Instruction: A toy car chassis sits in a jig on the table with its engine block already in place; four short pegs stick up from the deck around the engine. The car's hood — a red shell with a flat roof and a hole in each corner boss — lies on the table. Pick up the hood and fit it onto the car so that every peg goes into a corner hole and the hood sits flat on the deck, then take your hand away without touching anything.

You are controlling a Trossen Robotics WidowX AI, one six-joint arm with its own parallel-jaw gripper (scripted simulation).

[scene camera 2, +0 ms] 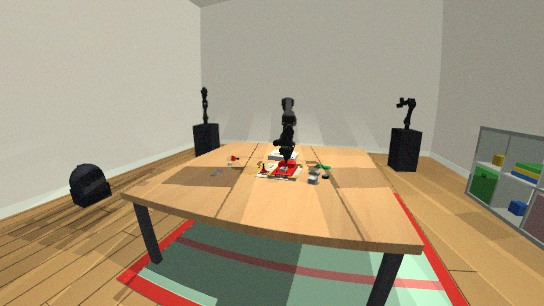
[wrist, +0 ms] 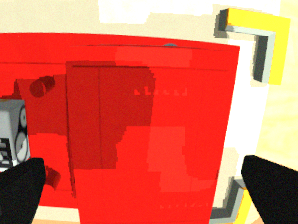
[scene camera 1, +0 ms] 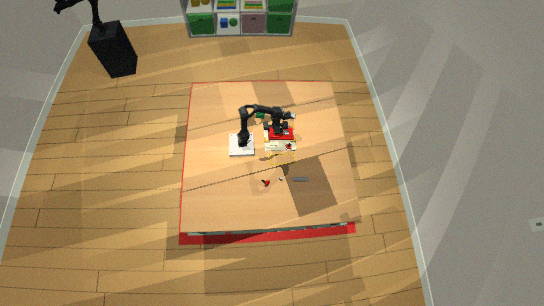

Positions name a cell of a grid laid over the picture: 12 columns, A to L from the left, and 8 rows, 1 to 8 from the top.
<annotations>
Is my gripper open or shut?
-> Open.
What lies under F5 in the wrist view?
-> A red hood.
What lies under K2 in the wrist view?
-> A cream jig.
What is my gripper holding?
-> Nothing.
</annotations>
